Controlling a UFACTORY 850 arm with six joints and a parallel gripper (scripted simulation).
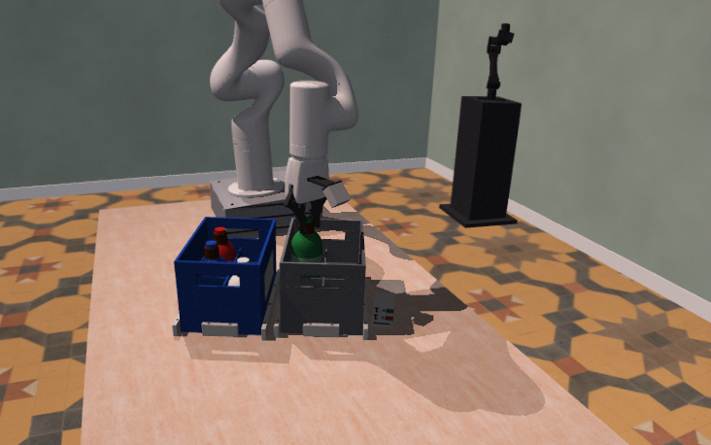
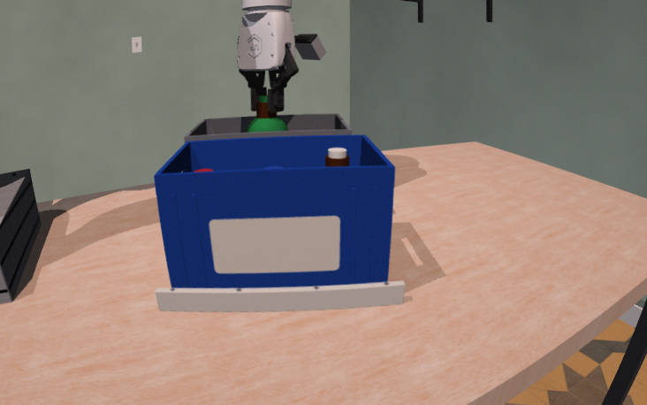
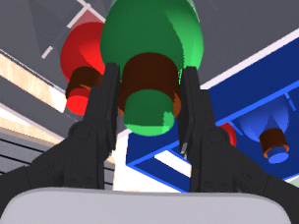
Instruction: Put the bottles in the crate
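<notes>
The green bottle lies 70 mm below my hand. From my hand the other things lie so: grey crate: 140 mm below, 40 mm to the left, 10 mm ahead; then white-cap bottle: 160 mm to the right, 140 mm below, 60 mm ahead; then red-label bottle: 140 mm below, 90 mm behind, 20 mm to the left.
</notes>
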